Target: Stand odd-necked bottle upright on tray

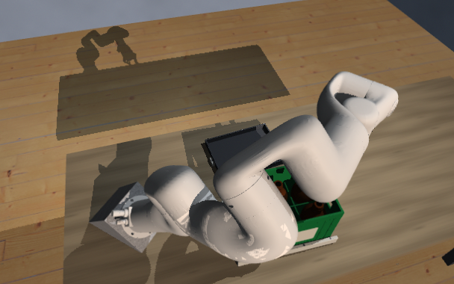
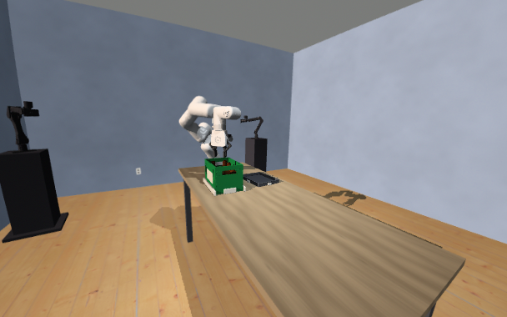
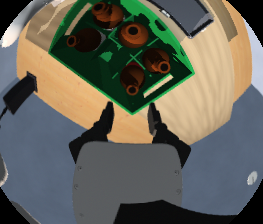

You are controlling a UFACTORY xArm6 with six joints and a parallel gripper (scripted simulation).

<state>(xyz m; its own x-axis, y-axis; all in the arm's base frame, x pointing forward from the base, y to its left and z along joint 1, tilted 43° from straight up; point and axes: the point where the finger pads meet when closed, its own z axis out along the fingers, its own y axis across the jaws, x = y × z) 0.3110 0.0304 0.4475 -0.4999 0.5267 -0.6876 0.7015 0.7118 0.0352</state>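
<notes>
The green crate is 8 cm behind my hand, 6 cm to the left of it and 16 cm below it. From my hand the other things lie so: dark tray 5 cm behind, 36 cm to the left, 23 cm below.
</notes>
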